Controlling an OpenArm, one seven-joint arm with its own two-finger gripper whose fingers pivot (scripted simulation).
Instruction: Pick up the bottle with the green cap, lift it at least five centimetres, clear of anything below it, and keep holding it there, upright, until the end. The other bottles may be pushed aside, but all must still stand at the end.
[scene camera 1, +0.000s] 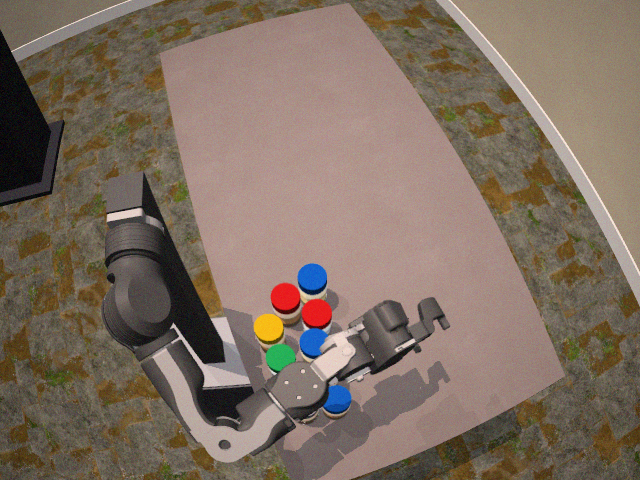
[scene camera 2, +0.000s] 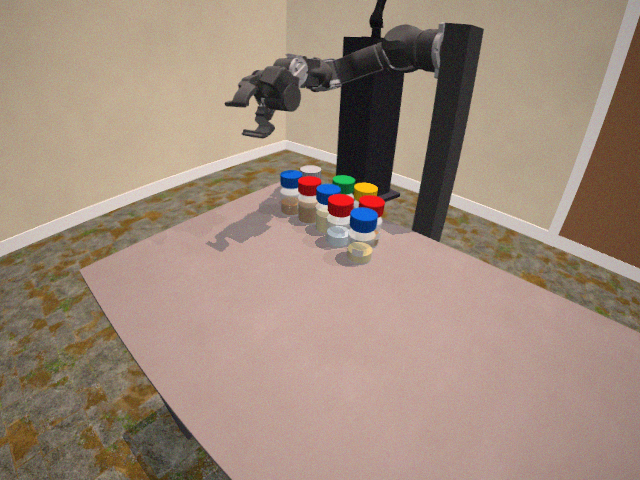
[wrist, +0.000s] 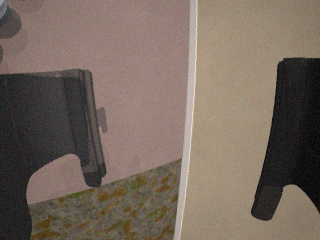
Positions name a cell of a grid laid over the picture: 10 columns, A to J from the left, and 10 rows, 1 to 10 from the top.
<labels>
my gripper: scene camera 1 G7; scene camera 2 D3; wrist F6
</labels>
